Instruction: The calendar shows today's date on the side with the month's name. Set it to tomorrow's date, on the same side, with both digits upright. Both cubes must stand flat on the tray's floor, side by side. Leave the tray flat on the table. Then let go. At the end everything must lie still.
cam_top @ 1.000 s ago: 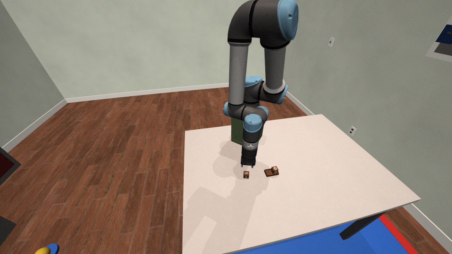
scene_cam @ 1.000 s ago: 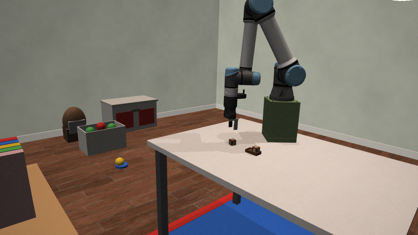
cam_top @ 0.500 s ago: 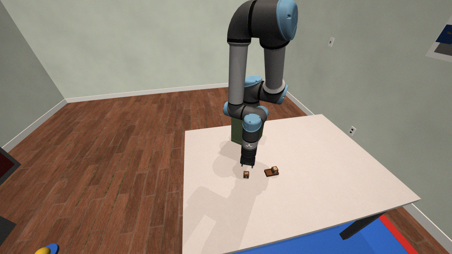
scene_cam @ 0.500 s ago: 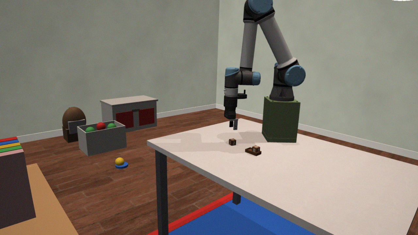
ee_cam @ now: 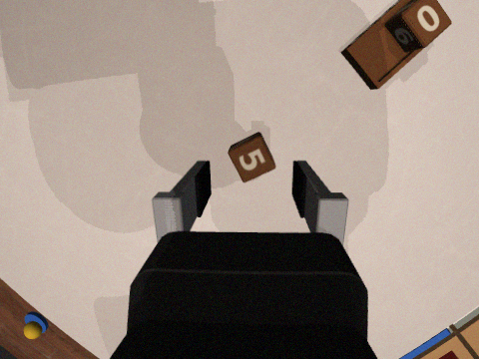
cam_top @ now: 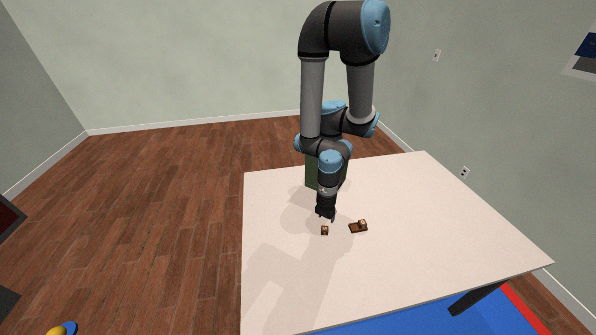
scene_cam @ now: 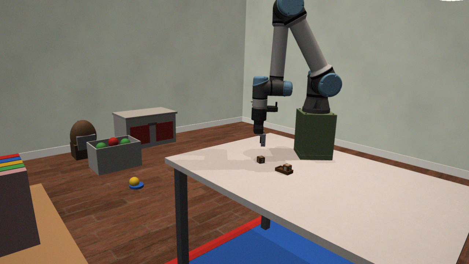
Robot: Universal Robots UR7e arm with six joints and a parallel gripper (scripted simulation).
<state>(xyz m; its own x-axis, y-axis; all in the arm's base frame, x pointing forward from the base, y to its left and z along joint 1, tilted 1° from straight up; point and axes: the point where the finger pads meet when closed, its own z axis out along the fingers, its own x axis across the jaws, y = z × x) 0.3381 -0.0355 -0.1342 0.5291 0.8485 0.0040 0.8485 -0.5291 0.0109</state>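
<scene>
The brown cube is 100 mm below my hand.
</scene>
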